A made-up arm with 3 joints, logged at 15 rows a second.
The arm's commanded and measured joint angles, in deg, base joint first. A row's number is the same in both.
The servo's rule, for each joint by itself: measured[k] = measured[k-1] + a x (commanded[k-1-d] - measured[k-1]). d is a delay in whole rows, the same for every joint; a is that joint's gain. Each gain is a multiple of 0.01, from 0.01 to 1. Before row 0 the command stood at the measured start. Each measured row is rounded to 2 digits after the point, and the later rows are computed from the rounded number. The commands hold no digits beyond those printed.
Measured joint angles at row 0: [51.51, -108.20, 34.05]
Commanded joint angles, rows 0 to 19: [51.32, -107.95, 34.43]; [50.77, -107.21, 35.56]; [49.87, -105.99, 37.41]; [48.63, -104.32, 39.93]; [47.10, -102.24, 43.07]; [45.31, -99.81, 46.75]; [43.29, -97.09, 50.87]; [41.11, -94.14, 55.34]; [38.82, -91.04, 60.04]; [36.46, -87.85, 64.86]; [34.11, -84.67, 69.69]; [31.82, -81.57, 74.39]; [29.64, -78.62, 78.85]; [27.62, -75.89, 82.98]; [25.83, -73.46, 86.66]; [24.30, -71.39, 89.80]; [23.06, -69.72, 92.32]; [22.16, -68.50, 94.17]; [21.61, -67.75, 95.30]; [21.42, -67.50, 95.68]
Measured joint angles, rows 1 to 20: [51.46, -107.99, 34.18]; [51.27, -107.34, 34.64]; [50.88, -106.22, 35.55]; [50.25, -104.64, 37.00]; [49.37, -102.65, 39.00]; [48.23, -100.29, 41.56]; [46.85, -97.63, 44.63]; [45.24, -94.73, 48.16]; [43.44, -91.67, 52.08]; [41.49, -88.50, 56.30]; [39.42, -85.32, 60.72]; [37.29, -82.21, 65.23]; [35.15, -79.23, 69.72]; [33.04, -76.46, 74.10]; [31.02, -73.97, 78.24]; [29.14, -71.83, 82.05]; [27.44, -70.08, 85.44]; [25.96, -68.77, 88.32]; [24.74, -67.92, 90.62]; [23.81, -67.57, 92.29]
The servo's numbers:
d 0
a 0.28 0.83 0.33

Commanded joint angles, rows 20 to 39: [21.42, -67.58, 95.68]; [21.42, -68.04, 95.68]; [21.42, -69.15, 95.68]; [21.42, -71.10, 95.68]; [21.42, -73.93, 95.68]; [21.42, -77.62, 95.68]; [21.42, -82.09, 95.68]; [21.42, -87.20, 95.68]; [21.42, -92.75, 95.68]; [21.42, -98.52, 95.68]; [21.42, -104.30, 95.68]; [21.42, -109.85, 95.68]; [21.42, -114.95, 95.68]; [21.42, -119.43, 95.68]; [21.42, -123.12, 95.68]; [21.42, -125.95, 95.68]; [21.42, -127.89, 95.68]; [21.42, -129.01, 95.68]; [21.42, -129.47, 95.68]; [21.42, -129.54, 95.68]
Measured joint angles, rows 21 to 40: [23.14, -67.58, 93.41]; [22.66, -67.96, 94.16]; [22.31, -68.95, 94.66]; [22.06, -70.73, 95.00]; [21.88, -73.39, 95.22]; [21.75, -76.90, 95.37]; [21.66, -81.21, 95.47]; [21.59, -86.18, 95.54]; [21.54, -91.63, 95.59]; [21.51, -97.35, 95.62]; [21.48, -103.12, 95.64]; [21.46, -108.71, 95.65]; [21.45, -113.89, 95.66]; [21.44, -118.49, 95.67]; [21.43, -122.33, 95.67]; [21.43, -125.33, 95.67]; [21.43, -127.45, 95.67]; [21.43, -128.74, 95.67]; [21.43, -129.35, 95.67]; [21.43, -129.51, 95.67]
